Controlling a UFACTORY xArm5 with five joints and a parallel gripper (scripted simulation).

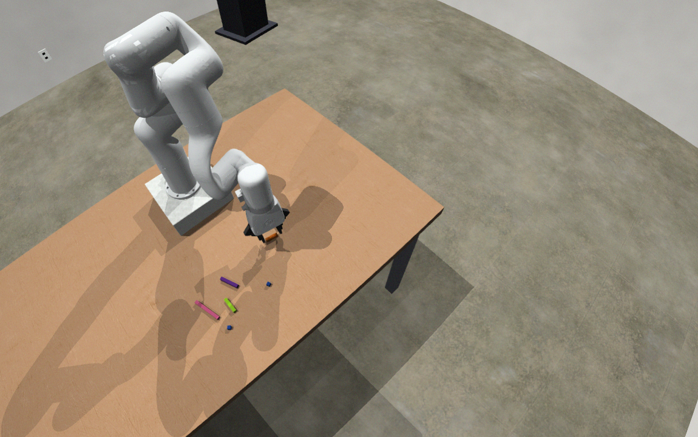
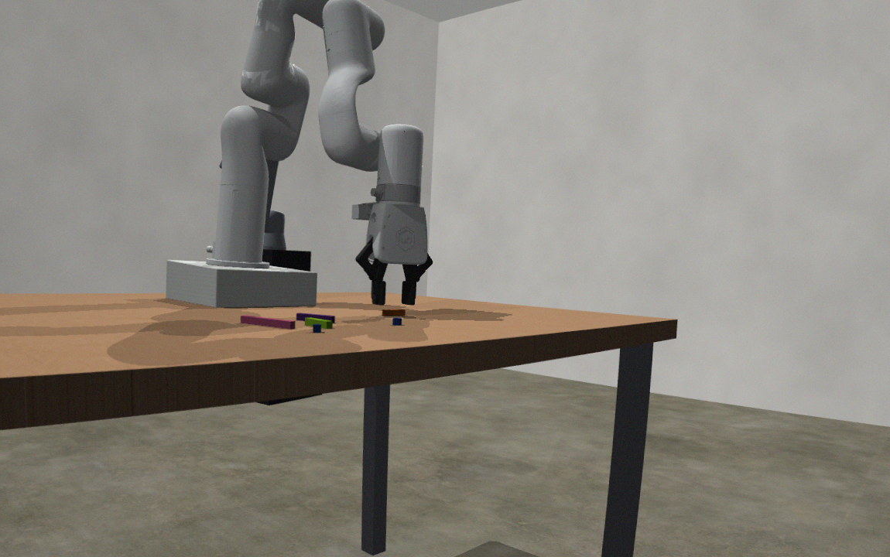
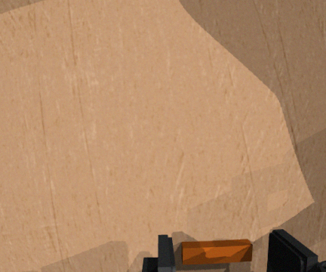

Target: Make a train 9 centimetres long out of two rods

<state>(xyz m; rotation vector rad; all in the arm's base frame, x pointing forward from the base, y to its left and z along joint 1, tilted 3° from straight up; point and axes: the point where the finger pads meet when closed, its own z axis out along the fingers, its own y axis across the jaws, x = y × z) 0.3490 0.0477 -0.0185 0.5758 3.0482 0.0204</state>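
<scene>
Now: the orange rod 30 mm below my hand. From my hand the other things lie so: pink rod (300 mm to the right, 30 mm below); then purple rod (190 mm to the right, 30 mm below); then lime rod (50 mm ahead, 240 mm to the right, 30 mm below).
</scene>
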